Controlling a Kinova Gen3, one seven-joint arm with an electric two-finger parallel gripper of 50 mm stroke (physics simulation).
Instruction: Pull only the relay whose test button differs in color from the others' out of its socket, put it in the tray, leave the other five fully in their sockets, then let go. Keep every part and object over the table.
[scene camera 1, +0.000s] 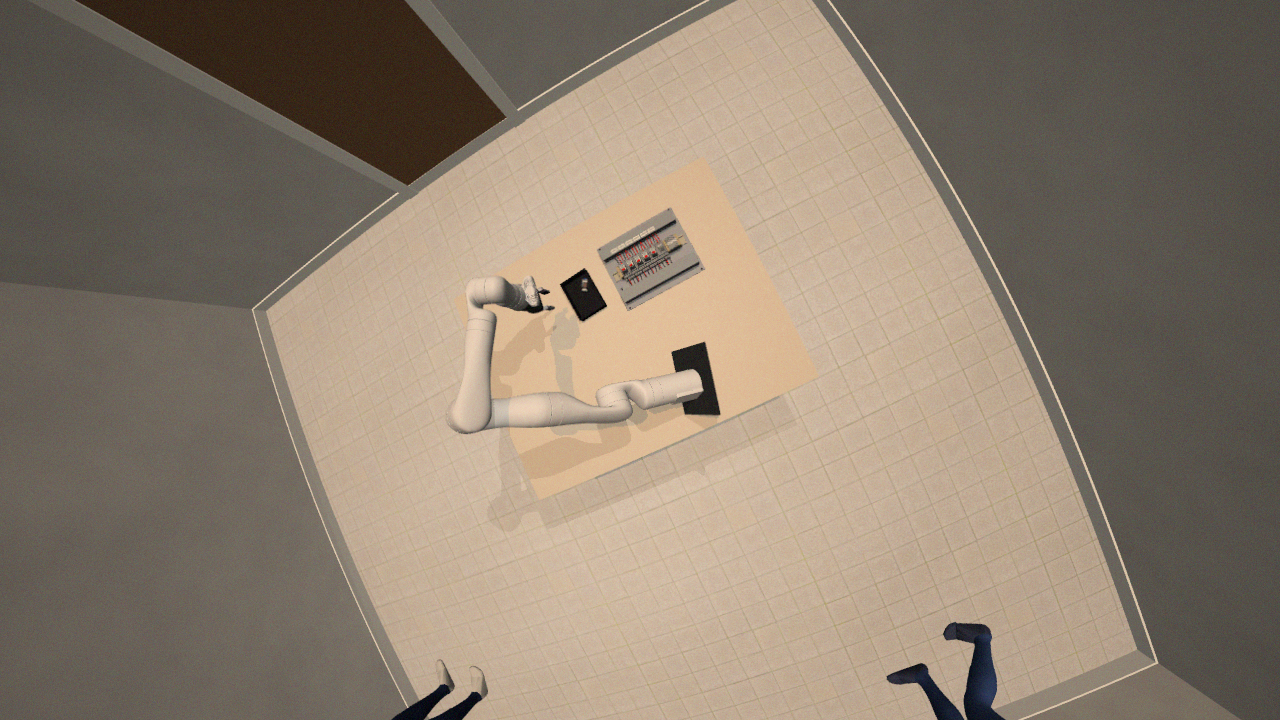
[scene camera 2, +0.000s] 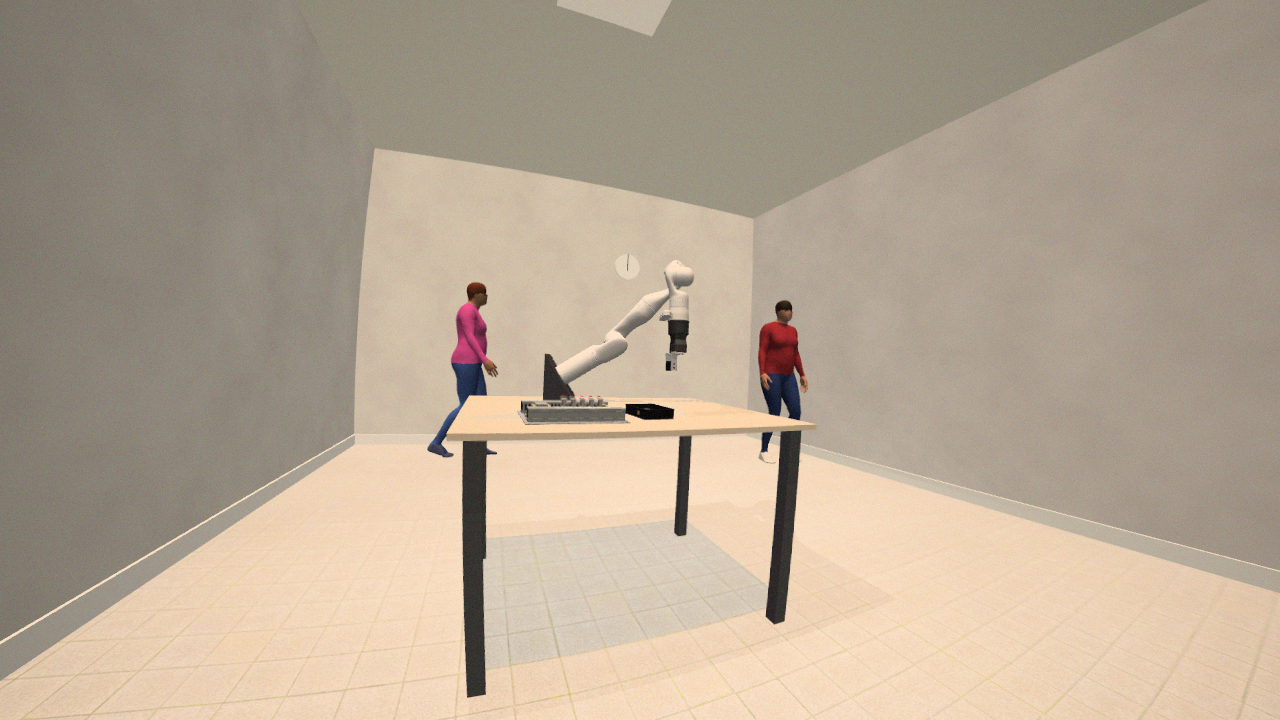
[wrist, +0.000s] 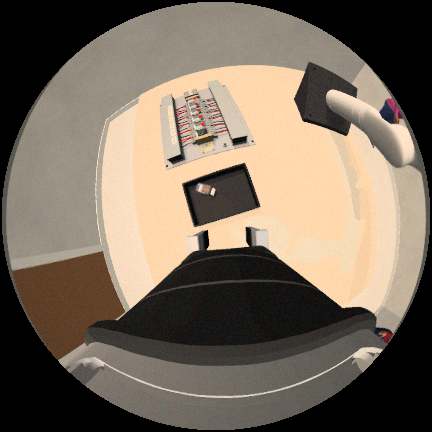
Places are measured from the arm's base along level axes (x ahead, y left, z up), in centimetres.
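Where they show: gripper, between the fingertips: (scene camera 1: 549, 300) (scene camera 2: 671, 370) (wrist: 226, 236); arm's base, origin of its link: (scene camera 1: 694, 382) (scene camera 2: 561, 375) (wrist: 335, 100).
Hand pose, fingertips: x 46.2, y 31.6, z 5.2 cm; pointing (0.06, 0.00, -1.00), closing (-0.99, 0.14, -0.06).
Observation:
Things, the pixels of their centre, and the offset from my fingertips. Level surfaces: height alone.
- loose relay, middle of its body: (wrist: 205, 189) (scene camera 1: 585, 284) dx +3.8, dy -10.5, dz -14.8 cm
- black tray, middle of its body: (wrist: 220, 194) (scene camera 2: 648, 411) (scene camera 1: 583, 295) dx +0.5, dy -8.2, dz -14.7 cm
- grey panel, middle of its body: (scene camera 2: 570, 415) (wrist: 197, 115) (scene camera 1: 649, 258) dx +1.3, dy -36.2, dz -15.9 cm
- wooden table, height of its surface: dz -16.4 cm
A loose relay (scene camera 1: 584, 284) (wrist: 205, 189) lies on its side in the black tray (scene camera 1: 583, 307) (scene camera 2: 649, 411) (wrist: 230, 201), near the tray's corner on the panel side. Its button colour is too small to be sure of. On the grey panel (scene camera 1: 666, 286) (scene camera 2: 575, 415) (wrist: 220, 149), several relays (wrist: 198, 111) with red buttons stand in a row in their sockets. A dark, empty-looking socket (wrist: 202, 131) is at the row's tray end. How deep the relays sit cannot be told. My gripper (scene camera 1: 546, 300) (scene camera 2: 671, 361) (wrist: 226, 236) is open and empty, high above the table beside the tray, on the side away from the panel.
Wiring ducts (wrist: 228, 110) and red and black wires flank the relay row. The black base plate (scene camera 1: 706, 376) (wrist: 322, 102) of the arm stands on the wooden table (scene camera 1: 742, 331) (scene camera 2: 716, 425) (wrist: 280, 150). Two people (scene camera 2: 470, 340) (scene camera 2: 781, 358) are on the floor beyond the table.

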